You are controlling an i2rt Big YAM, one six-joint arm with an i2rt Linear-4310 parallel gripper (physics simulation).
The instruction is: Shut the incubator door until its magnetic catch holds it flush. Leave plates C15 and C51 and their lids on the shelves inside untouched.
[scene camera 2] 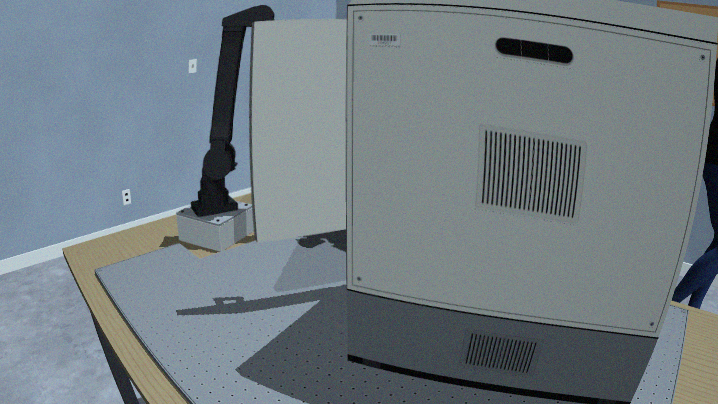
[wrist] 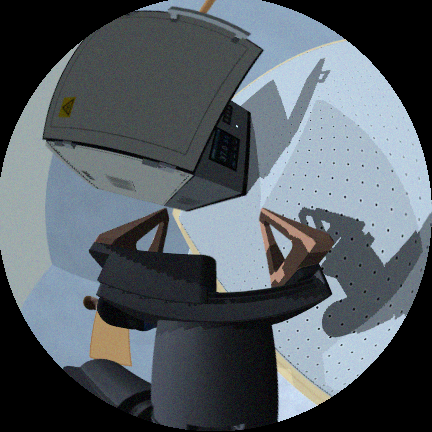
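Where they show: gripper, fingertip midpoint: [wrist: 213, 212]; arm's base at its link origin: [scene camera 2: 213, 208].
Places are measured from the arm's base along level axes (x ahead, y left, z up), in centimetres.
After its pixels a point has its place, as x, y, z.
Observation:
The incubator door [scene camera 2: 300, 130] {45.1, 3.1, 25.6} [wrist: 150, 90] {45.0, 15.7, 20.3} stands open, swung out from the incubator [scene camera 2: 416, 150] {72.2, 3.8, 27.1} [wrist: 235, 177] {50.1, 24.5, -2.8}. In the wrist view its outer face shows, with a yellow warning label and a bar handle [wrist: 212, 22] along the far edge at the top of the view. My gripper [wrist: 213, 212] {34.2, 28.8, 7.4} is open, with nothing between its fingers. Its tips are apart from the door, on the near side of the incubator in that view. In the scene view the gripper is hidden behind the door. Plates C15 and C51, their lids and the shelves do not show.
The robot arm [scene camera 2: 228, 90] {5.3, 3.6, 30.8} rises from a pale base block [scene camera 2: 203, 231] {6.2, -5.4, -3.2} behind the door. The incubator stands on a perforated board [scene camera 2: 165, 346] {47.6, -27.5, -6.4} [wrist: 345, 145] {29.8, 11.9, -6.3} on a wooden table [scene camera 2: 82, 256] {-5.4, -42.8, -7.7}. A lit display [wrist: 223, 150] {52.8, 19.6, 1.5} shows on the incubator. A person [scene camera 2: 702, 266] shows at the right edge.

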